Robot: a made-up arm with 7 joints. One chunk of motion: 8 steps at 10 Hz.
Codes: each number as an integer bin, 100 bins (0 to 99) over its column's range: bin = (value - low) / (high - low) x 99, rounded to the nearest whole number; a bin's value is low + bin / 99 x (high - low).
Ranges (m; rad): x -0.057..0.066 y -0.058..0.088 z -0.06..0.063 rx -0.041..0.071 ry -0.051..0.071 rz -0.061..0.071
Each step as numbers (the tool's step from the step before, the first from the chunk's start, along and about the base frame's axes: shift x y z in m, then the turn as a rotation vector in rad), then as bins.
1 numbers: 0.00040 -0.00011 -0.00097 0.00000 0.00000 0.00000
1 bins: 46 39 48 36 41 46
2 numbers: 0.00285 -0.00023 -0.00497 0.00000 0.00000 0.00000
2 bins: 48 39 44 36 41 46
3 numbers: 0.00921 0.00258 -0.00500 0.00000 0.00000 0.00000
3 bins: 53 41 44 36 41 46
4 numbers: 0.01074 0.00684 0.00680 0.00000 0.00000 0.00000
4 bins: 55 44 54 36 41 46
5 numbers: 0.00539 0.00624 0.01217 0.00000 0.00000 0.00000
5 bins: 50 44 58 36 41 46
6 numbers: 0.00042 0.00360 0.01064 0.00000 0.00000 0.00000
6 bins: 46 42 57 36 41 46
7 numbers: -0.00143 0.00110 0.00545 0.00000 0.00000 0.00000
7 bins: 45 40 53 36 41 46
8 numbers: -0.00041 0.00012 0.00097 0.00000 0.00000 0.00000
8 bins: 46 39 49 36 41 46
